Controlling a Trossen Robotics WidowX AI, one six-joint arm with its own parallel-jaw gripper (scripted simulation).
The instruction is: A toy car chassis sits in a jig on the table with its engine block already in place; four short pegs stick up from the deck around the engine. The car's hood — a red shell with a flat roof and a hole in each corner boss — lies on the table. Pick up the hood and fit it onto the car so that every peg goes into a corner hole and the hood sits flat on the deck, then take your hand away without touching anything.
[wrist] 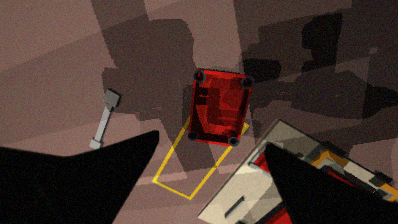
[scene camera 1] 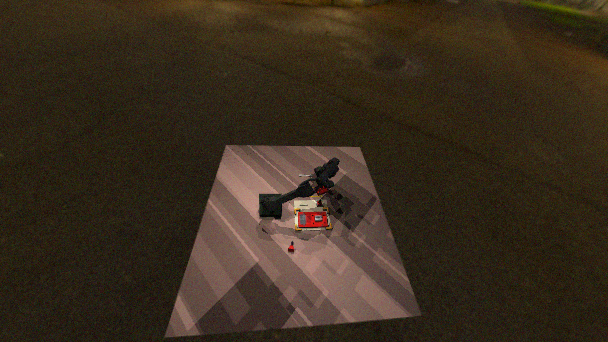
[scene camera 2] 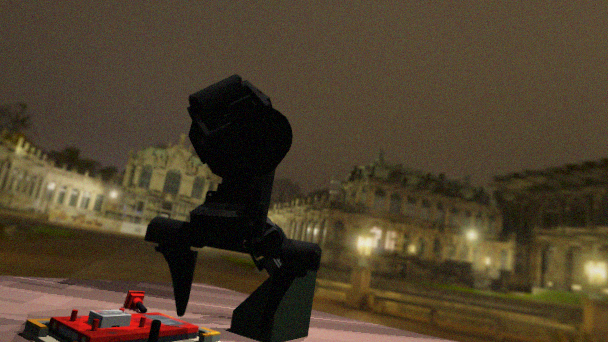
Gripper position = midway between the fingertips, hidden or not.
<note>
The gripper (scene camera 2: 221, 324) is open and holds nothing. Also in view: a red hood (wrist: 220, 100).
The gripper is seen too in the wrist view (wrist: 211, 142). Scene camera 2 does not show the red hood: it is out of frame.
</note>
